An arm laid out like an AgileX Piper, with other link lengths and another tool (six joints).
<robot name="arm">
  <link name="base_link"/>
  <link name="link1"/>
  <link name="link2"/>
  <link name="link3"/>
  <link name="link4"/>
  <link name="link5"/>
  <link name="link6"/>
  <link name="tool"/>
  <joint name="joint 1" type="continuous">
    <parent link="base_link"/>
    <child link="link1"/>
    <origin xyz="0 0 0.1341"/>
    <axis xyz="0 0 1"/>
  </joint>
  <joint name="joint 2" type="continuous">
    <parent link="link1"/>
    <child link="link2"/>
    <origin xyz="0 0 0"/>
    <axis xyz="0 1 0"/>
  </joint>
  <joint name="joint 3" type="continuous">
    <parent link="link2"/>
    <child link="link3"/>
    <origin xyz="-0.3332 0 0.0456"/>
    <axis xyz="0 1 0"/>
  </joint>
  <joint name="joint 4" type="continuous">
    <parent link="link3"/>
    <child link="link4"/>
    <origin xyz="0.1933 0 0.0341"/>
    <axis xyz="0.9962 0 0.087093"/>
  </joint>
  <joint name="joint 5" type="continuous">
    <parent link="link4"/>
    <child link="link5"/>
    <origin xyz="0 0 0"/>
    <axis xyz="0 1 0"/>
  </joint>
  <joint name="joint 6" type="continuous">
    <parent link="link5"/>
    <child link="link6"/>
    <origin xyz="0.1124 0 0.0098"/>
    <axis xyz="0.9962 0 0.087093"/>
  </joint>
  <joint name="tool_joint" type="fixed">
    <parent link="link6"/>
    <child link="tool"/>
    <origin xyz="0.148 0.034 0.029" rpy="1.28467 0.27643 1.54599"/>
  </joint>
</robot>
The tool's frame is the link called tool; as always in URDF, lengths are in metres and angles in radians. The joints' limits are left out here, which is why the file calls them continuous.
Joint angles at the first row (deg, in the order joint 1, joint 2, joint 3, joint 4, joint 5, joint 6):
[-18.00, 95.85, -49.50, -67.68, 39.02, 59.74]
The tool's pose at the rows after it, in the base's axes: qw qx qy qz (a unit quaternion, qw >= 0); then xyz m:
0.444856 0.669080 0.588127 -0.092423 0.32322 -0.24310 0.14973
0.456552 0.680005 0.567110 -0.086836 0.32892 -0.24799 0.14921
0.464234 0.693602 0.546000 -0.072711 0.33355 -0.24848 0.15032
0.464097 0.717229 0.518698 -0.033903 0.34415 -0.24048 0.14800
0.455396 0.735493 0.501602 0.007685 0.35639 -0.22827 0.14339
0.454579 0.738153 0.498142 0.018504 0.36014 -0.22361 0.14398
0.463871 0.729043 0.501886 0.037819 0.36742 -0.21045 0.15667
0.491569 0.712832 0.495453 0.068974 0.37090 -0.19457 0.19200
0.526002 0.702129 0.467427 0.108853 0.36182 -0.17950 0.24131
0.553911 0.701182 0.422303 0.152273 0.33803 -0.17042 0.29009
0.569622 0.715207 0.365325 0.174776 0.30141 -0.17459 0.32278
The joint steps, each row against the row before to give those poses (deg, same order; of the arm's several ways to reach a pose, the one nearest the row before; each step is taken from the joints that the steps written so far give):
[0.00, 2.22, 0.00, -4.96, 0.24, 6.71]
[0.00, 1.13, 0.00, -2.67, 0.00, 5.72]
[0.00, 0.25, 0.00, -0.86, -0.62, 4.17]
[0.00, 0.11, 0.00, 0.67, -3.05, 4.78]
[0.00, 0.22, 0.00, 1.31, -3.96, 3.02]
[0.38, -0.13, 0.00, 0.28, -0.75, 0.80]
[1.89, -1.82, 0.00, 0.24, -0.26, 0.11]
[2.67, -5.00, 0.00, 0.36, 0.68, 0.00]
[2.91, -7.53, 0.00, 1.87, 1.98, 0.00]
[1.80, -8.60, 0.00, 3.48, 2.22, -0.57]
[0.10, -7.58, 0.00, 4.36, 3.70, -0.76]

